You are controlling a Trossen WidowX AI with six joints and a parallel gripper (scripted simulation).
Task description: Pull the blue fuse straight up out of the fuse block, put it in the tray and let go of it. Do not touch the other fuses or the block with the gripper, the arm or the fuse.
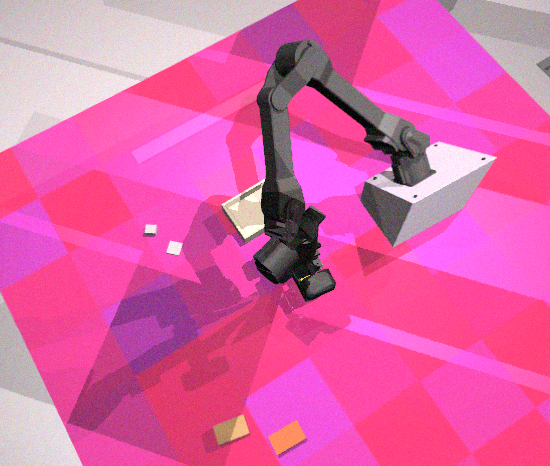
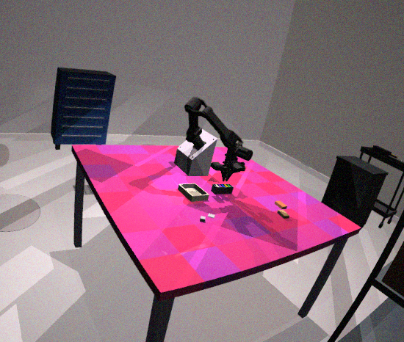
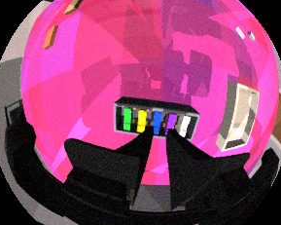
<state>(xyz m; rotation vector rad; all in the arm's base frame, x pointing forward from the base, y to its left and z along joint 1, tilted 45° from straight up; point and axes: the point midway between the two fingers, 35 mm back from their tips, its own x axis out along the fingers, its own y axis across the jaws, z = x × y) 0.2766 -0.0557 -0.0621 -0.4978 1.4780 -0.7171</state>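
Right now the blue fuse is 40 mm below my gripper tip. Round my gripper tip: tray 180 mm to the right, 60 mm below, 10 mm behind.
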